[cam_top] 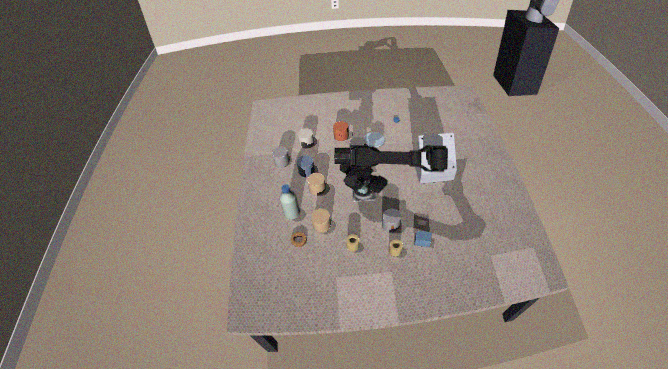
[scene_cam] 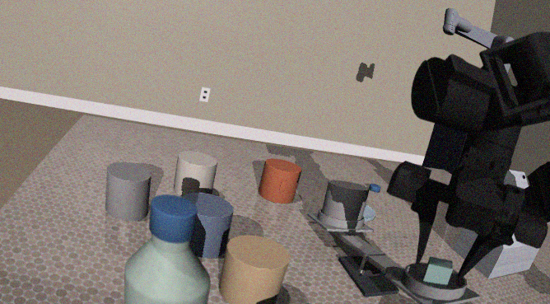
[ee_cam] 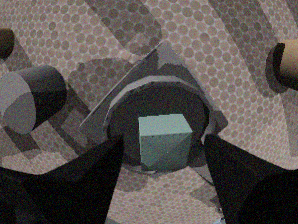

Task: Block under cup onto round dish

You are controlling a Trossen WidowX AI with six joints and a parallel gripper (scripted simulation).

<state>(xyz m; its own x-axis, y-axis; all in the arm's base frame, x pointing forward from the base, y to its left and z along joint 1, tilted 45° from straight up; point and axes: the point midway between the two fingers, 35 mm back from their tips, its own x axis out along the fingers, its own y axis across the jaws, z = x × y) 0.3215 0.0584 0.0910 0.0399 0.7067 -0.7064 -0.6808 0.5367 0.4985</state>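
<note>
Now: the round light-blue dish 35 cm to the right of my gripper tip, 11 cm behind it and 9 cm below it. Also, from my gripper tip: grey balance (12 cm to the right, 6 cm below, 1 cm behind); then blue cup (21 cm to the right, 20 cm ahead, 6 cm below); then blue block (22 cm to the left, 20 cm behind, 7 cm below).
</note>
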